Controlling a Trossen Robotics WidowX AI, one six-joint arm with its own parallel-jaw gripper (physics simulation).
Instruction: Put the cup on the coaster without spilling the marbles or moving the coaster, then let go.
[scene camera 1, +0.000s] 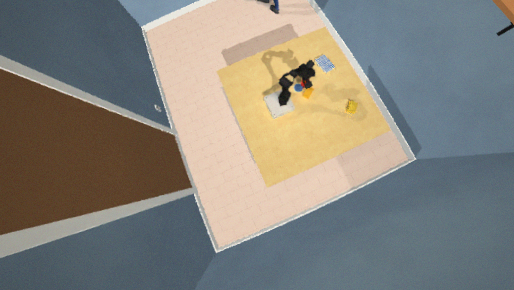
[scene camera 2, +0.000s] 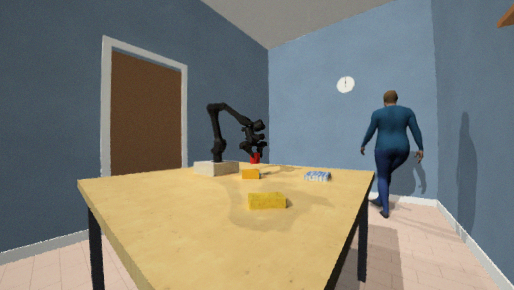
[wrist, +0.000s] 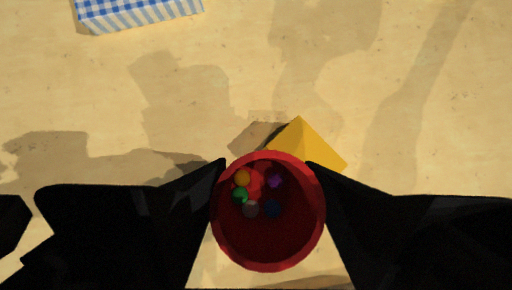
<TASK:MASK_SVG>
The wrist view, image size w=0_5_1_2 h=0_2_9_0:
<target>my gripper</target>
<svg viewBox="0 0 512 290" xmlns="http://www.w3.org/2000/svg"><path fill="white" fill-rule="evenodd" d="M20 195L0 195L0 260L16 249L33 216L33 213ZM305 161L305 164L314 172L322 186L326 201L325 225L355 290L512 290L512 198L436 194L394 196L346 177L315 162ZM310 289L185 288L210 221L210 199L216 182L226 169L225 158L219 158L159 187L55 184L38 189L34 194L34 203L55 234L20 257L19 260L24 266L0 283L0 290Z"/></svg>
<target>orange-yellow block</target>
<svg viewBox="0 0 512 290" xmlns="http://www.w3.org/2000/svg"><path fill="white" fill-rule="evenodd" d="M263 148L264 150L277 150L291 154L304 163L305 161L315 162L337 173L341 173L348 166L300 115L294 118Z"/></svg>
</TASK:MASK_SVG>
